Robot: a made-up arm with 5 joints.
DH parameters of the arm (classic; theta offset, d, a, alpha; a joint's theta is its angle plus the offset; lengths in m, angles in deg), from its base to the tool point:
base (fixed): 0 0.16 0 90
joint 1: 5.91 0 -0.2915 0
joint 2: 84.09 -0.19 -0.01 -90
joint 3: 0 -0.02 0.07 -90
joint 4: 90 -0.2 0.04 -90
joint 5: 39.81 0 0.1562 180
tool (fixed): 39.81 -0.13 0 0
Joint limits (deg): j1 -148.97..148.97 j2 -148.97..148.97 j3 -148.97..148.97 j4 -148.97..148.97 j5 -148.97..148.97
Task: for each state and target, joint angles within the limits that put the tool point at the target. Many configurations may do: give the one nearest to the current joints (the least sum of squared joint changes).
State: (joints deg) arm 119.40 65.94 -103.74 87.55 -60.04
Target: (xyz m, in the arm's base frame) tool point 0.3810 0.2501 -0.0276
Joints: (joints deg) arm 116.60 38.24 -97.84 115.91 -60.42
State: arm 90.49 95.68 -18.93 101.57 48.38
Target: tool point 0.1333 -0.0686 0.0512
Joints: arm 70.76 86.35 -38.45 94.11 28.33
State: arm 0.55 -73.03 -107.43 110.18 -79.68
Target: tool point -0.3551 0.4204 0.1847
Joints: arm 0.78 -75.94 -132.13 79.84 -46.06
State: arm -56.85 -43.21 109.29 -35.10 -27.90
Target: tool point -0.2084 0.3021 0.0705
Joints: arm -54.30 -72.60 106.56 -29.98 -37.21
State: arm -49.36 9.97 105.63 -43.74 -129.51
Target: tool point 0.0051 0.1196 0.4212
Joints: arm -89.53 19.07 75.33 -13.50 -148.97
